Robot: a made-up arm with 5 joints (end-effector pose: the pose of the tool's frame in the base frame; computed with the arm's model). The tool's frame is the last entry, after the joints.
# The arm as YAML. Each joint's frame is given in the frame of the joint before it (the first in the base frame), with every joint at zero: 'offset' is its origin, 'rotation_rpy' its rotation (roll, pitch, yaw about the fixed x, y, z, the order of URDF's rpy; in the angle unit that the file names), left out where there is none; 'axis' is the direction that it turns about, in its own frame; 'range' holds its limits. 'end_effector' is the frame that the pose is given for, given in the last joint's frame.
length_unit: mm
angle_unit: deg
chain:
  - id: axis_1
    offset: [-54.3, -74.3, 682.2]
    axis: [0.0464, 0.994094, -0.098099]
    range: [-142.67, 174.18]
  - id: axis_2
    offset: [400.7, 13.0, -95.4]
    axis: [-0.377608, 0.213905, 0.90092]
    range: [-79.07, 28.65]
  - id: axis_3
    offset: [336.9, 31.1, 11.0]
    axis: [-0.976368, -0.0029, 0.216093]
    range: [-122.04, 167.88]
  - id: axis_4
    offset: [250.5, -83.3, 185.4]
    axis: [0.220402, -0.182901, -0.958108]
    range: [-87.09, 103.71]
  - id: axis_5
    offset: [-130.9, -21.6, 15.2]
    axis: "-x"
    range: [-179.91, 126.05]
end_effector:
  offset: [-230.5, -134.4, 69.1]
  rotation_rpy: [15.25, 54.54, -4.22]
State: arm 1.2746 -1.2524 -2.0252 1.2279 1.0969
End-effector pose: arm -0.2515 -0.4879 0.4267 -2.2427 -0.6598 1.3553
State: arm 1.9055 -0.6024 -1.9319 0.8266 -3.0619
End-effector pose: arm -0.2678 -0.5052 0.0880 0.3593 -2.5393 -0.0069
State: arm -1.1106 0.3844 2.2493 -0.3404 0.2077
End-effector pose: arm 0.2041 0.5238 0.9988 -2.0011 -0.5320 -1.6725
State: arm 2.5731 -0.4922 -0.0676 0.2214 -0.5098
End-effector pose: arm -0.4671 -0.2998 0.4088 -0.2381 -2.2056 2.0179
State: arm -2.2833 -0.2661 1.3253 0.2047 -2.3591
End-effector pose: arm -0.4285 0.0410 1.1937 0.0421 -0.8938 1.5556
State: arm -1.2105 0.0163 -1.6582 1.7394 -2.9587
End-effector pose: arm 0.3029 -0.1644 1.7968 -1.1184 1.2307 -0.2614
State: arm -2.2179 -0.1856 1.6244 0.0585 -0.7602
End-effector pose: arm -0.5919 0.1192 1.0626 0.0219 -1.2951 -0.5011
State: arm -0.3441 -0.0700 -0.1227 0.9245 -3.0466
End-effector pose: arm 0.7365 0.2185 1.0519 -2.0530 1.0778 -1.8871
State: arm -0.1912 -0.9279 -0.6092 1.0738 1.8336
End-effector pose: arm 0.4937 -0.4496 1.1143 0.8185 1.7546 -1.4694
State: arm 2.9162 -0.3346 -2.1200 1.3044 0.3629
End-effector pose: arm -0.6687 -0.3764 0.6541 -0.0908 0.4374 1.9749
